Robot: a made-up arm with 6 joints.
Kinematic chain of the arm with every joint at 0, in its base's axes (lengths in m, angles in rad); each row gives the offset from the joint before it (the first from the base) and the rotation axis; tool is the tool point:
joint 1: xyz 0 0 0.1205 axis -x
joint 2: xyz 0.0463 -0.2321 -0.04 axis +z
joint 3: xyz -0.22 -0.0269 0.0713 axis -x
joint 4: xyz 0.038 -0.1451 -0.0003 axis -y
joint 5: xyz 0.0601 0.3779 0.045 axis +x
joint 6: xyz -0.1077 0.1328 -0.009 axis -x
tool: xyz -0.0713 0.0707 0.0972
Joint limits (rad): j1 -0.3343..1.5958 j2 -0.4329..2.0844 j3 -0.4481..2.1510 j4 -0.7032..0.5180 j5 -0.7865..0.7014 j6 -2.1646..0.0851
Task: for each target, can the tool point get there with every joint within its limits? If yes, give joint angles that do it. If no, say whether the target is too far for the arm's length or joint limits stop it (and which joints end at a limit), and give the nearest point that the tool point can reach.
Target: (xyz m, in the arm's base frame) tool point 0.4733 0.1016 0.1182
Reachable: no: joint limits stop it (at a limit: joint 2, joint 4, joint 5, joint 6) | nearest point 0.1112 0.1825 0.1164 | short by 0.371 m
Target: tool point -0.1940 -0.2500 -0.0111
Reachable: yes | joints 0.4619 0.3921 1.6462 -0.5621 0.5305 -1.1741
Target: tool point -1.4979 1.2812 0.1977
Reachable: no: too far | nearest point -0.4181 0.3252 0.3076 | short by 1.446 m
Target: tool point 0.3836 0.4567 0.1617
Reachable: no: joint limits stop it (at a limit: joint 2, joint 4, joint 6) | nearest point 0.0724 0.3151 0.1489 | short by 0.342 m
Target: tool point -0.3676 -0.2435 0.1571
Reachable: yes | joints 0.9937 0.7348 0.8130 -0.4440 -0.5945 -0.6731
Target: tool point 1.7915 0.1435 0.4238
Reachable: no: too far | nearest point 0.4814 -0.2747 0.4150 | short by 1.375 m
